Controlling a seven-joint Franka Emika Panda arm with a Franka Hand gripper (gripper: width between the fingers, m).
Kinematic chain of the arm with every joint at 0, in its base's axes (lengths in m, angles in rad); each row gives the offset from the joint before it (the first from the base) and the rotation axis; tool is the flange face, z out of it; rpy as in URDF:
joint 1: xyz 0 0 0.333 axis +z
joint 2: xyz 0 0 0 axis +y
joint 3: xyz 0 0 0.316 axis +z
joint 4: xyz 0.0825 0 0 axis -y
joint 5: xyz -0.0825 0 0.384 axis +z
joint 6: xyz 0 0 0 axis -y
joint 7: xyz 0.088 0 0 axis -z
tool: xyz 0 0 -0.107 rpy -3.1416 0 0
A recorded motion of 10 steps. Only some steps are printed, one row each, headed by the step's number.
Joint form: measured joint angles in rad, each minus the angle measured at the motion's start. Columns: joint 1, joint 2, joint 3, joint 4, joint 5, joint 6, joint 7.
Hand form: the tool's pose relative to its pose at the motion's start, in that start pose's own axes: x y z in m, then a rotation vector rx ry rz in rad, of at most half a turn. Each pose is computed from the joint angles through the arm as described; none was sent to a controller.
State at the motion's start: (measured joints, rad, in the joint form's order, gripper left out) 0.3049 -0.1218 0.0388 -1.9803 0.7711 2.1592 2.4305
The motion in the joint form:
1: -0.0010 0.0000 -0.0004 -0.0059 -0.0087 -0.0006 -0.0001
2: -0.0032 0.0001 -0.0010 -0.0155 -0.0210 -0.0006 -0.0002
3: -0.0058 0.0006 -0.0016 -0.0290 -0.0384 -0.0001 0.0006
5: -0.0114 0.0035 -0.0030 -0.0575 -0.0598 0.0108 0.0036
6: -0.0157 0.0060 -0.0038 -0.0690 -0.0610 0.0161 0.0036
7: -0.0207 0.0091 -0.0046 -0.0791 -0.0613 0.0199 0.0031
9: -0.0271 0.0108 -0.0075 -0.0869 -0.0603 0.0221 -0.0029
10: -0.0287 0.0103 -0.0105 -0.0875 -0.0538 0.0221 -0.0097
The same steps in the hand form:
1: 0.0025 -0.0018 0.0016 0.0048 0.0093 -0.0005
2: 0.0065 -0.0051 0.0040 0.0121 0.0226 0.0002
3: 0.0122 -0.0095 0.0076 0.0223 0.0416 0.0017
5: 0.0234 -0.0193 0.0151 0.0398 0.0673 0.0153
6: 0.0281 -0.0245 0.0179 0.0437 0.0731 0.0262
7: 0.0327 -0.0297 0.0205 0.0465 0.0786 0.0373
9: 0.0366 -0.0356 0.0206 0.0496 0.0803 0.0443
10: 0.0370 -0.0374 0.0191 0.0475 0.0749 0.0450

